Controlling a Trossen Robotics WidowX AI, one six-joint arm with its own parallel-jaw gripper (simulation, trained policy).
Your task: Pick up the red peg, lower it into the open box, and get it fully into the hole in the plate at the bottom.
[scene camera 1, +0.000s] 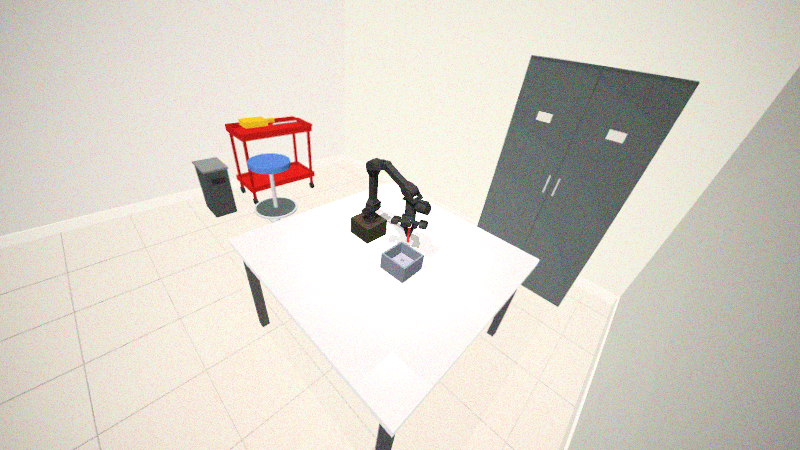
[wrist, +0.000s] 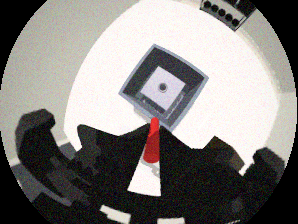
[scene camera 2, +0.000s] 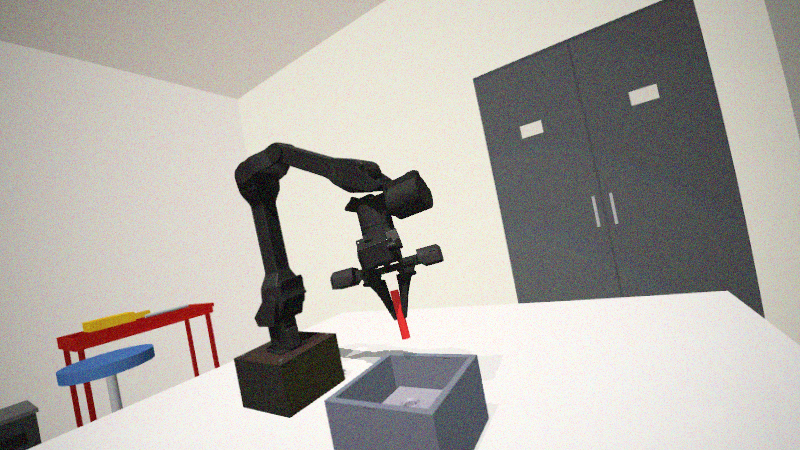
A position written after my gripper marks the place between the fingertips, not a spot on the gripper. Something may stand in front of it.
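Note:
There is a pale plate [scene camera 2: 403, 396] here, and the wrist view gives me the plate [wrist: 160, 79] again. A grey box [scene camera 1: 401, 273] is in the scene as well. As for my gripper [scene camera 2: 400, 318], I see it in the wrist view [wrist: 154, 127] too.

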